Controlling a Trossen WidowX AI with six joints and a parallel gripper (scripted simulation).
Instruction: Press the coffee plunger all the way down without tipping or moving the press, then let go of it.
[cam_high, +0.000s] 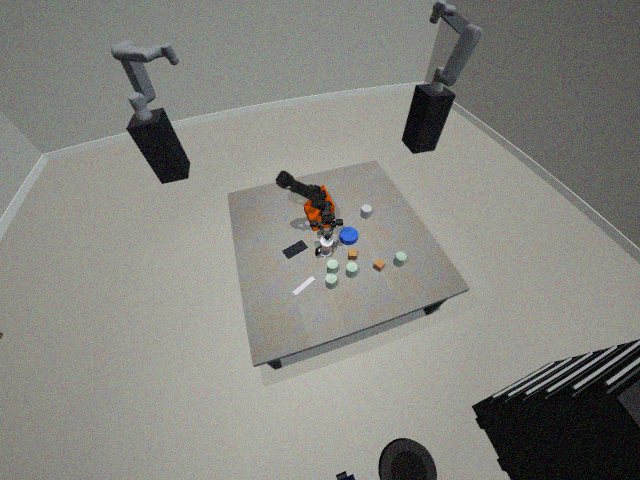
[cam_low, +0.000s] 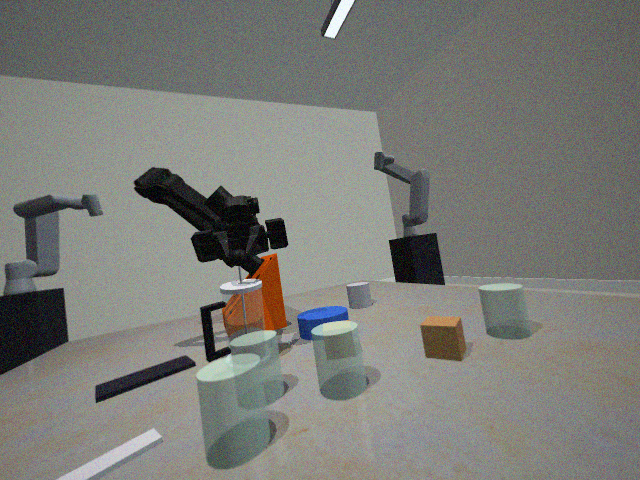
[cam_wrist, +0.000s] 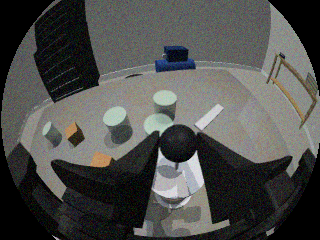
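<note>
Now: gripper tip 20 mm past the coffee press, 20 mm to the left of it and 100 mm above it. Round my gripper tip: dark flat slab (110 mm behind, 180 mm to the right, 200 mm below); then blue disc (100 mm behind, 180 mm to the left, 180 mm below); then white bar (160 mm ahead, 190 mm to the right, 200 mm below).
</note>
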